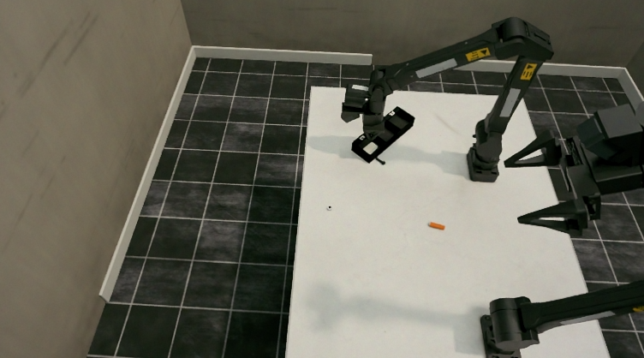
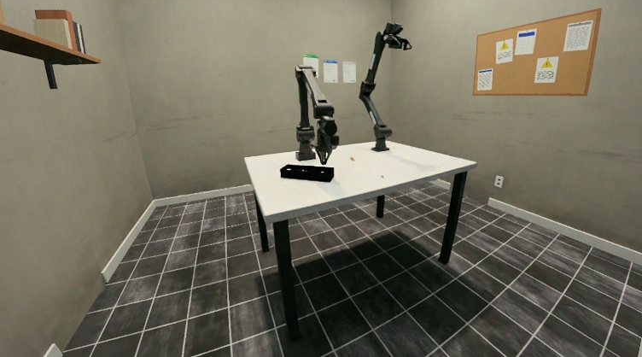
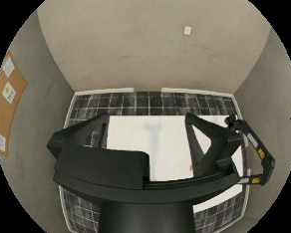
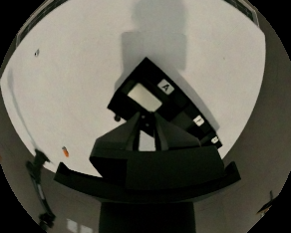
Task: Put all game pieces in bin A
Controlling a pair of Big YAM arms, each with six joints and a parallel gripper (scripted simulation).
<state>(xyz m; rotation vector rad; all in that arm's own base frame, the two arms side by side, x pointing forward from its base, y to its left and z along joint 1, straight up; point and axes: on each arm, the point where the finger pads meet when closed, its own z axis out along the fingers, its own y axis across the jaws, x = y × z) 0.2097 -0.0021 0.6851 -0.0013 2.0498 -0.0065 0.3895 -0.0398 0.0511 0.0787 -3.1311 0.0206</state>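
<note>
Now: right hand 50 mm past the dark screw, 50 mm to the right of it and 70 mm above it. From my right hand the other things lie so: orange cylinder 230 mm behind, 270 mm to the left, 70 mm below; black die right at my right hand; black bin 50 mm behind, 70 mm to the right, 50 mm below.
</note>
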